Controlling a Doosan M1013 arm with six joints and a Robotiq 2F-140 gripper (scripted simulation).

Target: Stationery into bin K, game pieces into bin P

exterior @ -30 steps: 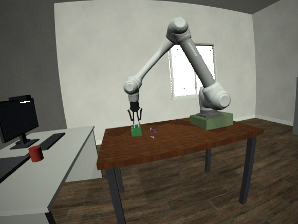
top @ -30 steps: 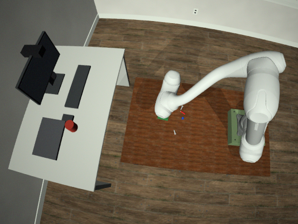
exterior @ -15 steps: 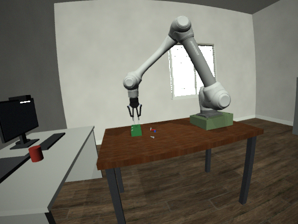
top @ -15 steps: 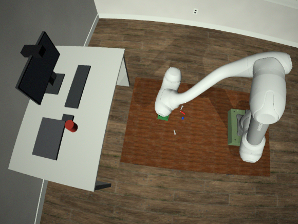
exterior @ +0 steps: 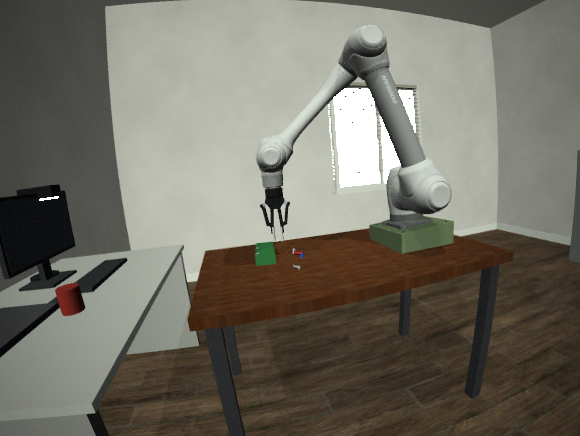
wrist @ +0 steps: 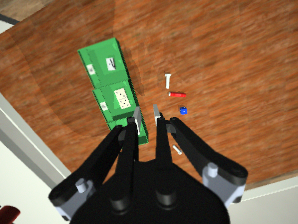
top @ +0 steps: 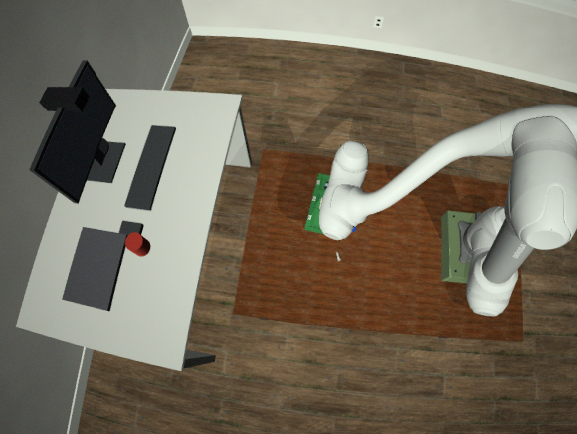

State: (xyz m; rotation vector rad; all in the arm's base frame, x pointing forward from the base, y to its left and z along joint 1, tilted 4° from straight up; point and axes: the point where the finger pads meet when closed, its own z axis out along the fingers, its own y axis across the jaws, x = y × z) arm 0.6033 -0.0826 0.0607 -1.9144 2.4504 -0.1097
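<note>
My gripper is now 80 mm past the blue die, 60 mm to the right of it and 100 mm above it. The rest, counted from my hand: white domino (50 mm ahead, 40 mm to the right, 90 mm below); then red piece (80 mm behind, 10 mm to the left, 100 mm below).
</note>
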